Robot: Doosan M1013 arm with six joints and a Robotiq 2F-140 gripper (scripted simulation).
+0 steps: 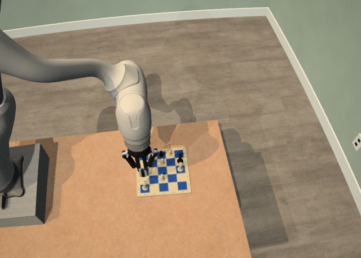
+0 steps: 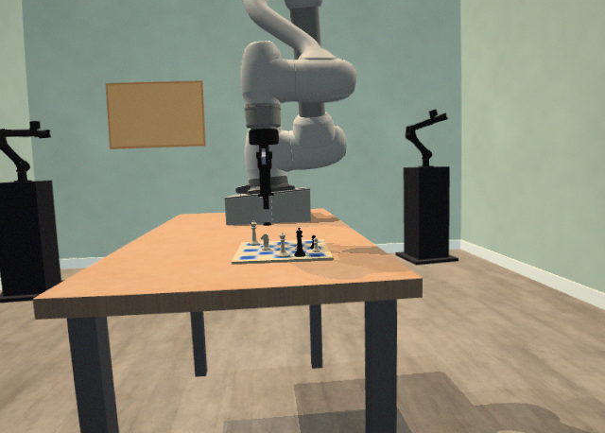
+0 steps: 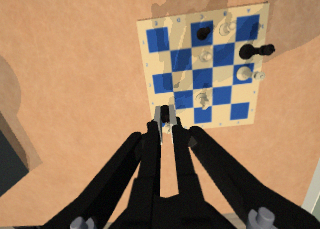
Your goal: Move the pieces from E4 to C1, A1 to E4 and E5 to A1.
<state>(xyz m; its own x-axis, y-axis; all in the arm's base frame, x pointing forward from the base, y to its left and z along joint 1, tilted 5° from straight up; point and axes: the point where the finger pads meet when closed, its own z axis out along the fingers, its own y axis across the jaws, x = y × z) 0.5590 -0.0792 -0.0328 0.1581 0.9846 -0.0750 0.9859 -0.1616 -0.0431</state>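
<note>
The tall white piece lies 60 mm below my hand and 30 mm to the right of it. Round my hand: chessboard (90 mm below, 80 mm ahead, 30 mm to the left).
</note>
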